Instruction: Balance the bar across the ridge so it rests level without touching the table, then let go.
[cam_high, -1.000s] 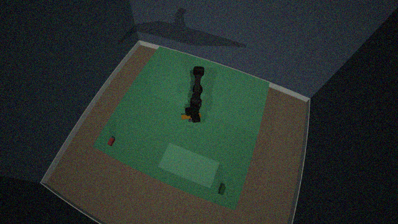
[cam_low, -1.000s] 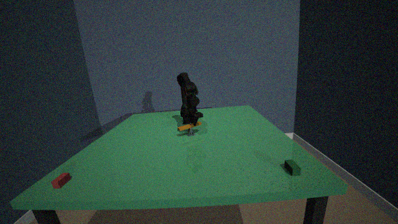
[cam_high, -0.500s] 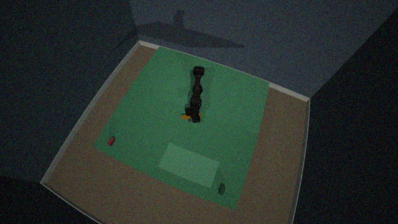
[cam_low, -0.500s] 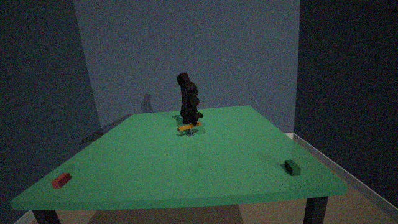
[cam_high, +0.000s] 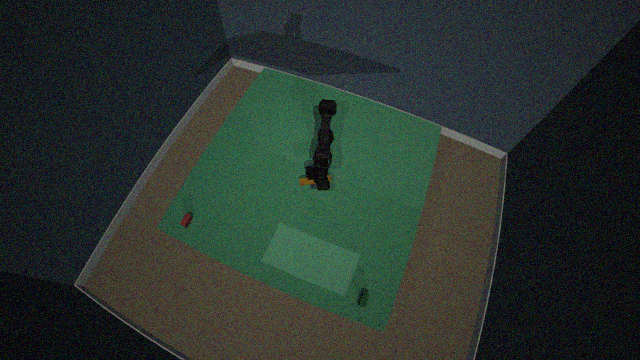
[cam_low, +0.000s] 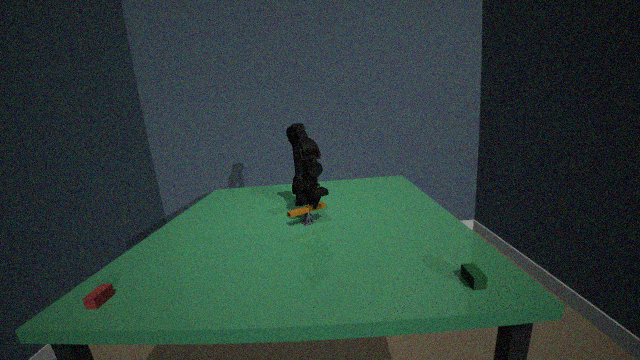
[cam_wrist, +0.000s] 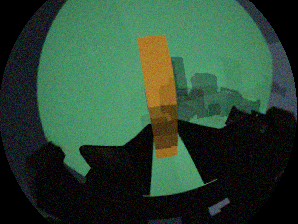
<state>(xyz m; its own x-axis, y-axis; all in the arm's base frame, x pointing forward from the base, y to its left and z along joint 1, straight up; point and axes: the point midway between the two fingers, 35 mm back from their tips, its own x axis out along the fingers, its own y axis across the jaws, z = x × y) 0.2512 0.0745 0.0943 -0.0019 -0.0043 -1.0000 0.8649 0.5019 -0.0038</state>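
Right now the orange bar is 3 cm to the right of my gripper tip and 1 cm ahead of it. From my gripper tip the other things lie so: dark green block 49 cm ahead, 43 cm to the left, 4 cm below; red block 57 cm to the right, 49 cm ahead, 4 cm below.
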